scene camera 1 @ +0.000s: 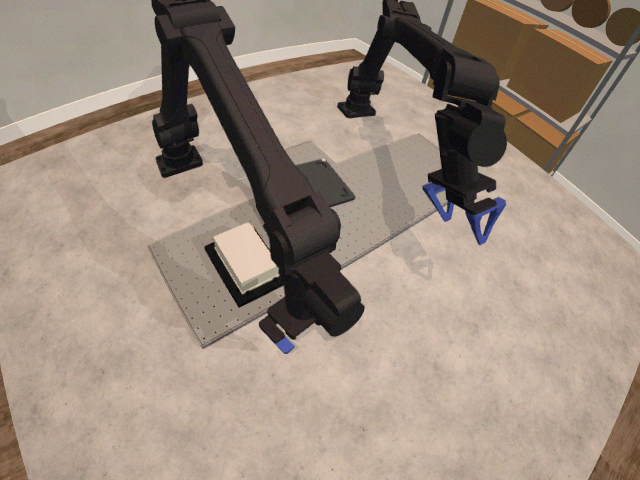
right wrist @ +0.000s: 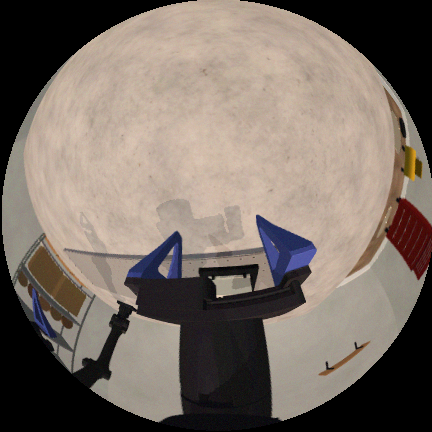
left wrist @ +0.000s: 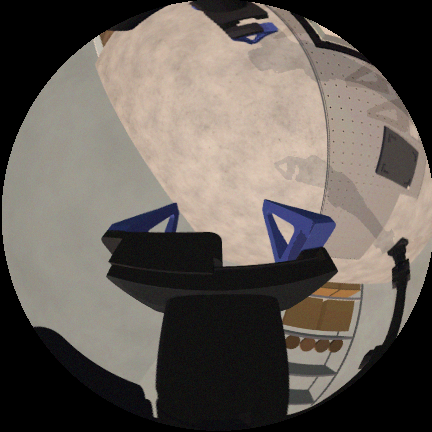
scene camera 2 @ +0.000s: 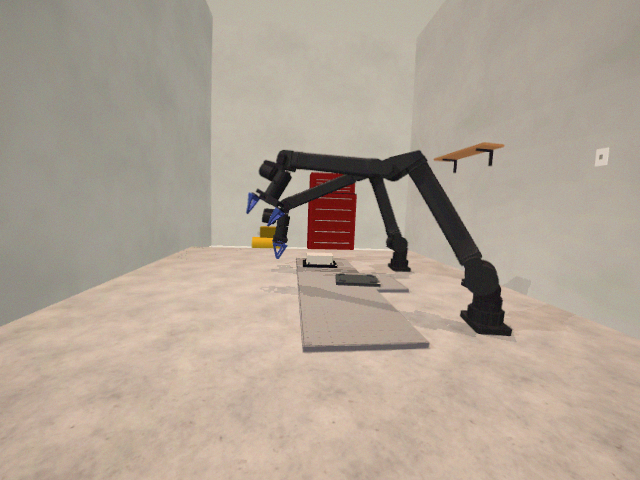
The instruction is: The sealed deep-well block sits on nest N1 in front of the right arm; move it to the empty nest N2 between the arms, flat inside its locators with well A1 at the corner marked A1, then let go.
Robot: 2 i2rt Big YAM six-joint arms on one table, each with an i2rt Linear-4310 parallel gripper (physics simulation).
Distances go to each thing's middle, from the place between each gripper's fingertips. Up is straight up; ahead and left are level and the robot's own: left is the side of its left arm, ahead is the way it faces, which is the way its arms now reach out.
I see my right gripper 21 cm past the cream deep-well block (scene camera 1: 248, 261) and 1 cm to the left of it. Also, from my right hand: dark nest (scene camera 1: 322, 177): 34 cm behind, 27 cm to the left, 3 cm below.
The cream deep-well block is 26 cm behind my left hand, 27 cm to the right of it and 19 cm below it. Also, from my left hand: dark nest (39 cm behind, 1 cm to the left, 22 cm below).
